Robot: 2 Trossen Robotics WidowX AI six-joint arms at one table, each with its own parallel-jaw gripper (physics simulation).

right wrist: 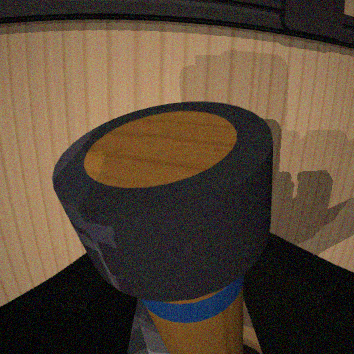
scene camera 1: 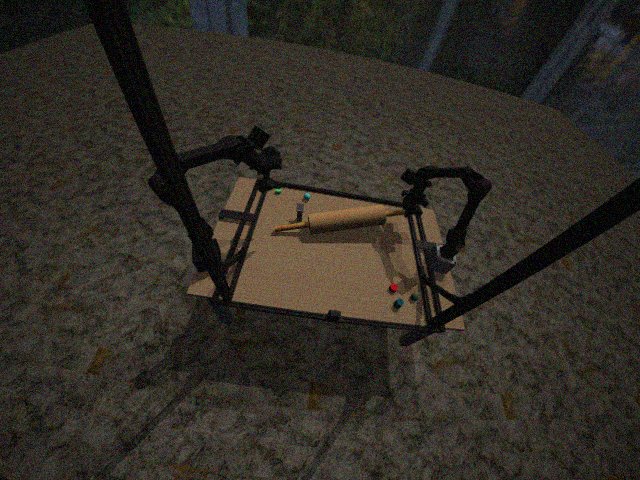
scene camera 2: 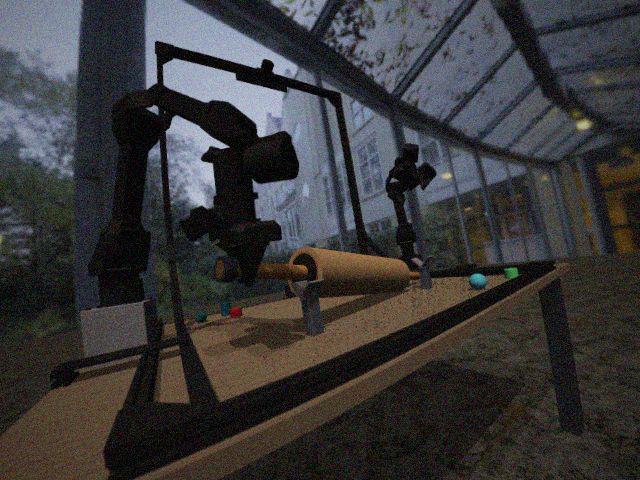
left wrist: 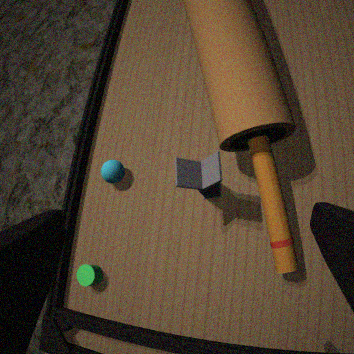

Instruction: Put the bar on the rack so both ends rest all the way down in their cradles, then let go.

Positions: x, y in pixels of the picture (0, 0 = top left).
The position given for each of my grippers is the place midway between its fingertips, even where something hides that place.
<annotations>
My left gripper (scene camera 2: 412, 197) is open, holding nothing. My right gripper (scene camera 2: 245, 284) grips a wooden rolling pin (scene camera 2: 345, 274).
</annotations>
